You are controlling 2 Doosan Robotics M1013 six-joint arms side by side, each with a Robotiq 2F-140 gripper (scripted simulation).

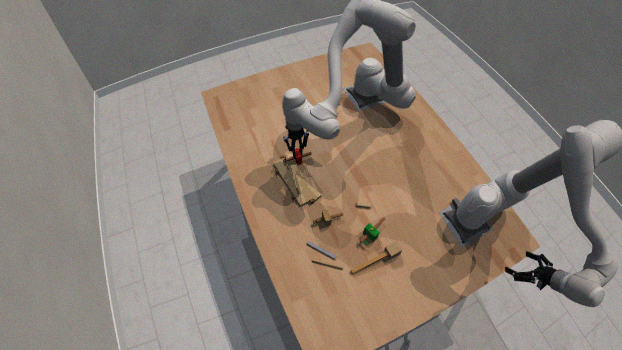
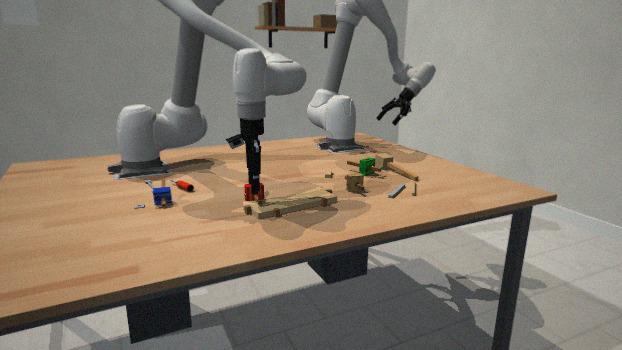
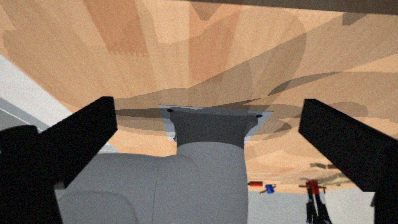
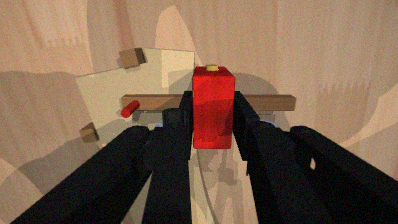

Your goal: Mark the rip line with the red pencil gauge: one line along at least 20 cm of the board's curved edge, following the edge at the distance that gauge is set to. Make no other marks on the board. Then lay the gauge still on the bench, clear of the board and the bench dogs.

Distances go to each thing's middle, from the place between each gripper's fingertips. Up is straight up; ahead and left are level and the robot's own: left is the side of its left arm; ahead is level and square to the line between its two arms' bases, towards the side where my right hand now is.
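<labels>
From my right hand (image 2: 254, 191), the red pencil gauge (image 4: 213, 88) is 20 mm to the right, 10 mm ahead and 40 mm below, while the pale board (image 1: 297, 183) is 110 mm to the left, 70 mm ahead and 70 mm below.
Counting from my left hand (image 1: 516, 261) instead, the red pencil gauge is 108 cm to the right, 64 cm ahead and 8 cm below, and the pale board is 95 cm to the right, 70 cm ahead and 11 cm below.
</labels>
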